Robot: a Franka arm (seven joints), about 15 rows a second.
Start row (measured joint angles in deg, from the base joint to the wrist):
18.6 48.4 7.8 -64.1 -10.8 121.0 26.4
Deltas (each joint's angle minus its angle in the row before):
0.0 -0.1 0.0 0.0 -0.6 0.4 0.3
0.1 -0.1 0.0 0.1 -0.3 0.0 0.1
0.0 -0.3 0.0 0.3 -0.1 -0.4 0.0
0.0 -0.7 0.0 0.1 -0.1 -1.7 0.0
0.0 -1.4 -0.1 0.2 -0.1 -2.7 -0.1
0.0 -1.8 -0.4 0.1 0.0 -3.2 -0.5
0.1 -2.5 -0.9 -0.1 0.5 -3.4 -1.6
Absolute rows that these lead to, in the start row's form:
18.6 48.3 7.8 -64.1 -11.4 121.4 26.7
18.7 48.2 7.8 -64.0 -11.7 121.4 26.8
18.7 47.9 7.8 -63.7 -11.8 121.0 26.8
18.7 47.2 7.8 -63.6 -11.9 119.3 26.8
18.7 45.8 7.7 -63.4 -12.0 116.6 26.7
18.7 44.0 7.3 -63.3 -12.0 113.4 26.2
18.8 41.5 6.4 -63.4 -11.5 110.0 24.6

